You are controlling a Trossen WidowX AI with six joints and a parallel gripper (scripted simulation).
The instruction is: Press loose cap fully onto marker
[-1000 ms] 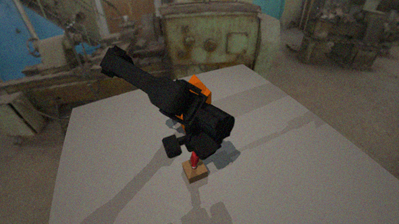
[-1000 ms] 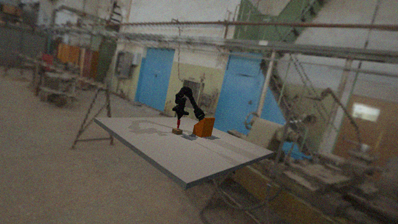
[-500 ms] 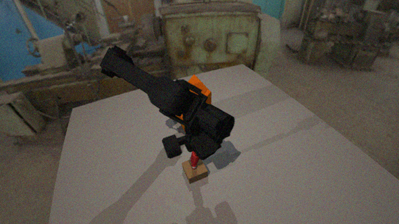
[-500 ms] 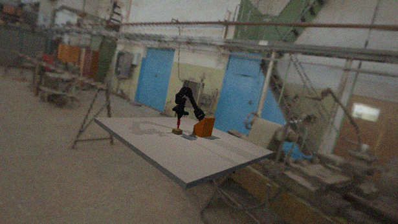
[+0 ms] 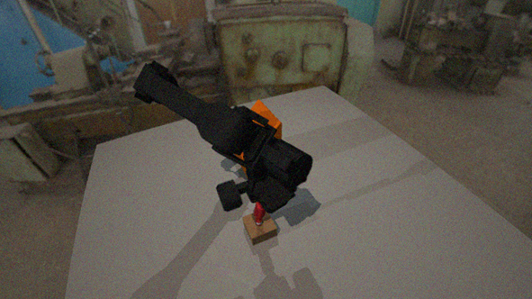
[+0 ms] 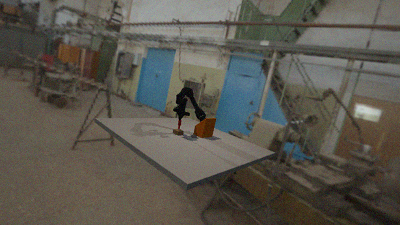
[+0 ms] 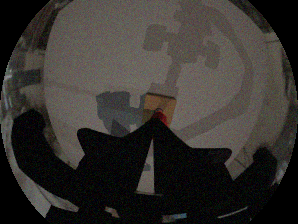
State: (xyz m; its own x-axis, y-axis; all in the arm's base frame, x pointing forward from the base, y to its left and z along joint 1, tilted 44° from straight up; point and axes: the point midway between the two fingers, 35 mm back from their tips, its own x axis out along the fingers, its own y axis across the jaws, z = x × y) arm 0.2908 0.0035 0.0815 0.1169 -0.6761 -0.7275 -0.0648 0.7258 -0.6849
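The red cap is 2 cm behind my gripper tip, 1 cm to the right of it and 2 cm below it. The rest, counted from my gripper tip: brown holder block: 2 cm behind, 1 cm to the right, 12 cm below.
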